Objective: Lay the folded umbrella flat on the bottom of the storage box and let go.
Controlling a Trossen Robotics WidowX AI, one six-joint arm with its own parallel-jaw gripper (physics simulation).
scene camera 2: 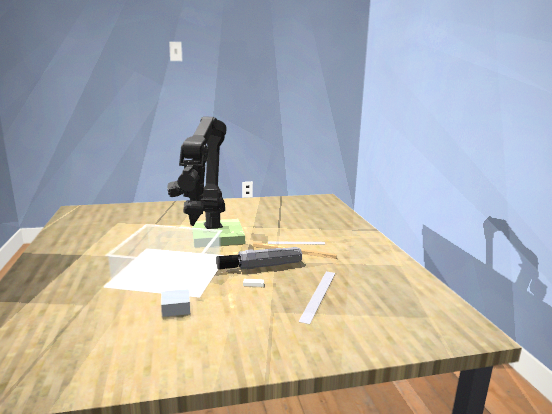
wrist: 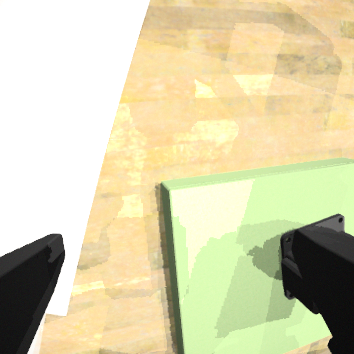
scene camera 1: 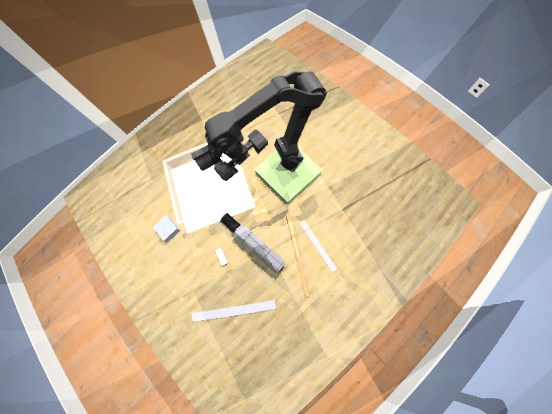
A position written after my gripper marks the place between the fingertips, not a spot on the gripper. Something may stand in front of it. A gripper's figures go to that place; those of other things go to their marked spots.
Labels:
My gripper point(scene camera 2: 192, 218): 1.49 m from the lens. A folded umbrella point(scene camera 2: 249, 259): 1.34 m from the lens. A storage box point(scene camera 2: 159, 257) is 1.48 m from the lens.

